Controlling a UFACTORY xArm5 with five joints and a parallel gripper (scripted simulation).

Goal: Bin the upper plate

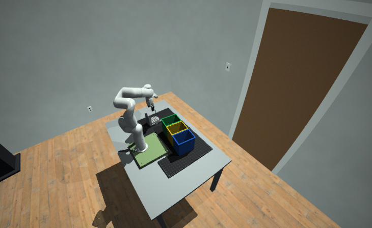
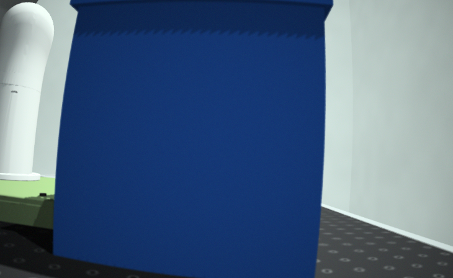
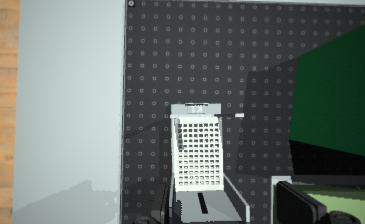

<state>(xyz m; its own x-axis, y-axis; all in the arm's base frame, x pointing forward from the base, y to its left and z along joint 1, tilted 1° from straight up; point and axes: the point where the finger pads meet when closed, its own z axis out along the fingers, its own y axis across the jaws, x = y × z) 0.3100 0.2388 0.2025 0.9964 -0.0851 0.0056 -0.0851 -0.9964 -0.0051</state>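
My gripper is now 18 cm above the white 96-well plate. Also, from my hand: blue bin: 1 cm ahead, 52 cm to the right, 13 cm below; then yellow bin: 4 cm ahead, 40 cm to the right, 13 cm below; then green bin: 7 cm ahead, 27 cm to the right, 13 cm below.
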